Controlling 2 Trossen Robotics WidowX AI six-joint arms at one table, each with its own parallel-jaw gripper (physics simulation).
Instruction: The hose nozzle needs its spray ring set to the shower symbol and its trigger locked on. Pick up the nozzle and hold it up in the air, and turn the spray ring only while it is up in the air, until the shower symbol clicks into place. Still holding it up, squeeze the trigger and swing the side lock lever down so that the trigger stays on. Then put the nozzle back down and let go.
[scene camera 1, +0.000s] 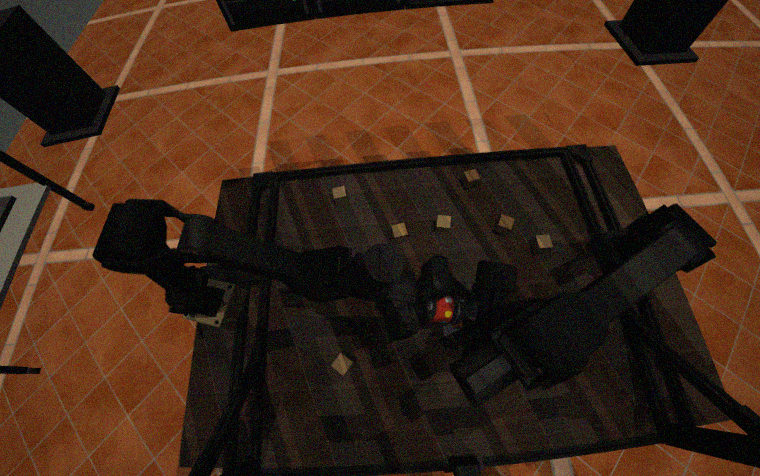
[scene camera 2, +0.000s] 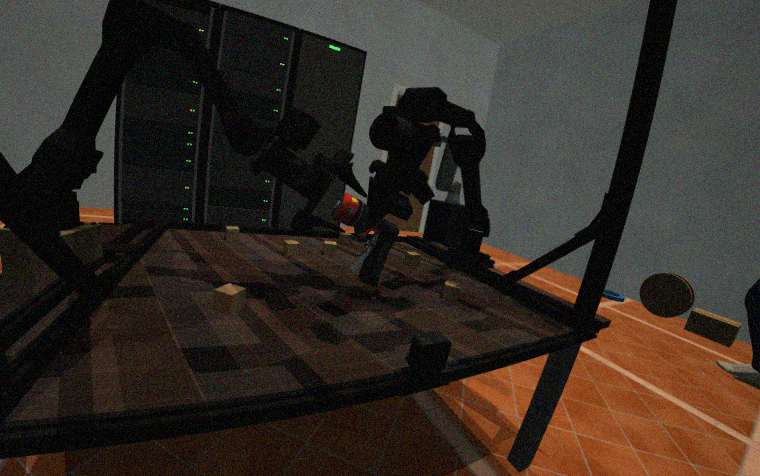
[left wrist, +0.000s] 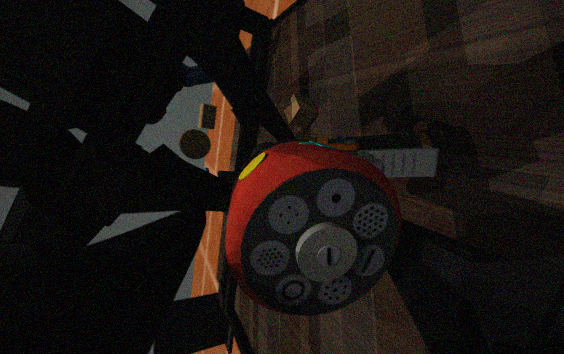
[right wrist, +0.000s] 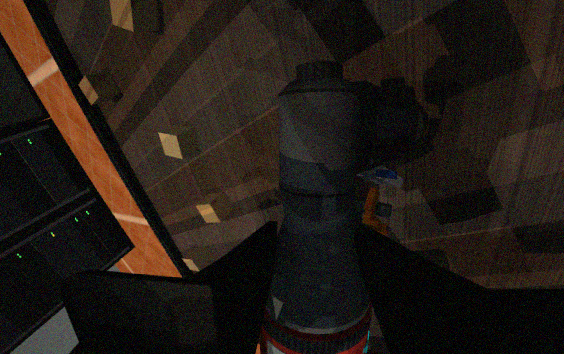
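The dark nozzle is held tilted above the table, its grey handle pointing down. Its red spray ring bears yellow and cyan marks; which symbol is set cannot be told. The spray face faces the left wrist camera. A grey ribbed trigger sticks out sideways in that view. An orange part shows beside the body; the lock lever's position is unclear. My right gripper is shut on the nozzle body behind the ring. My left gripper is open, its fingers either side of the ring; contact is unclear.
Several small wooden blocks lie on the table, with another block nearer the front. A dark box sits at the table edge. Dark frame bars run along the table's sides.
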